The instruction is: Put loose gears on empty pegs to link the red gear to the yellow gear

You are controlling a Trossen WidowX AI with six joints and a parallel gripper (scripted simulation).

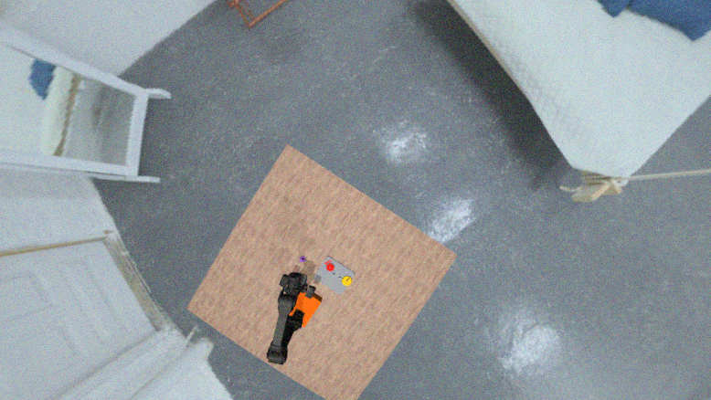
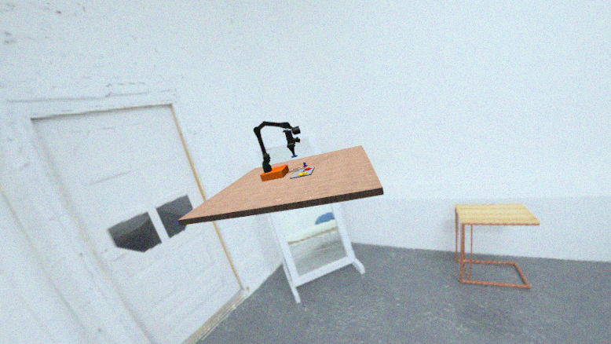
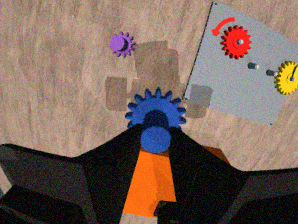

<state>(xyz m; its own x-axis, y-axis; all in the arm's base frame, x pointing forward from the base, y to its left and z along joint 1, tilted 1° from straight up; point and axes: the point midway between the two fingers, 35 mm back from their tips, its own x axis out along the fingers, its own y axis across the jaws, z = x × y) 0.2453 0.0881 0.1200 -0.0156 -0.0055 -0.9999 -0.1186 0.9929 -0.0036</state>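
Right now my gripper tip is 13 cm above the purple gear, 7 cm to the right of it and 6 cm short of it. The rest, counted from my gripper tip: yellow gear 24 cm to the right, 13 cm below, 8 cm ahead; red arrow 14 cm below, 12 cm ahead, 8 cm to the right; blue gear 1 cm below.
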